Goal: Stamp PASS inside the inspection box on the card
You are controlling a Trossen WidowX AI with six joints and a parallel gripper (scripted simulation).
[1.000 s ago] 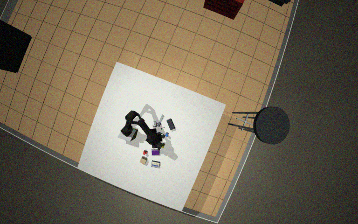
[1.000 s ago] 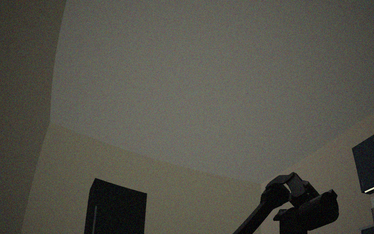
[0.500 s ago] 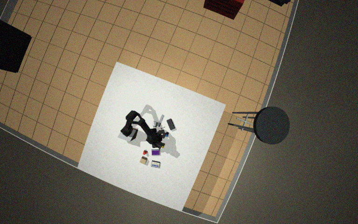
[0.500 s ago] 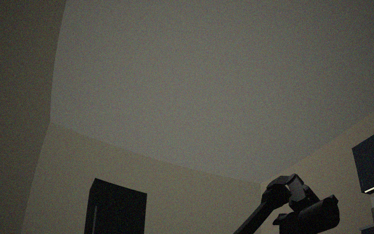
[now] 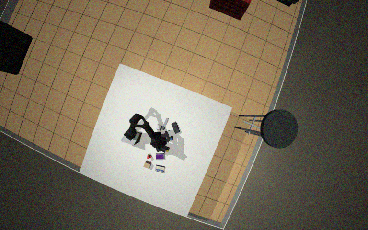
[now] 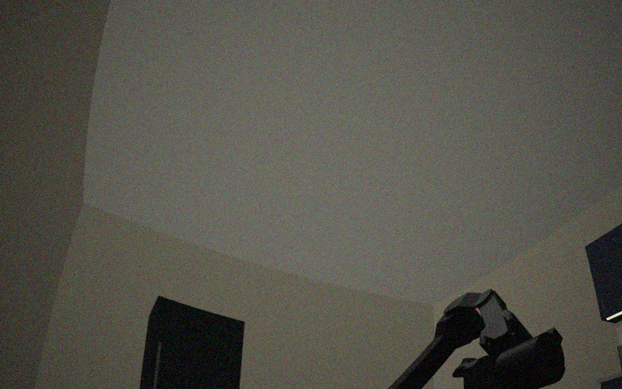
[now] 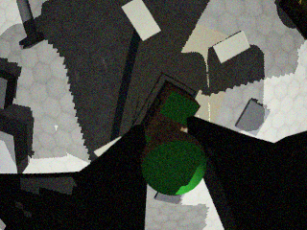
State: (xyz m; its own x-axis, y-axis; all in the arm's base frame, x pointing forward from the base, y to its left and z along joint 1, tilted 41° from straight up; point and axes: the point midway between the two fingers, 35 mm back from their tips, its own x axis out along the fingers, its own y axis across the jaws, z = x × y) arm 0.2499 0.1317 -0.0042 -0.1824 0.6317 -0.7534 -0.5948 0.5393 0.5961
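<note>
The PASS stamp lies right at my gripper tip. Round my gripper tip: blue stamp: 9 cm ahead, 7 cm to the left, 1 cm below; yellow-knobbed stamp: 12 cm ahead, 5 cm to the right, 1 cm below; cream card: 1 cm ahead, 3 cm below.
</note>
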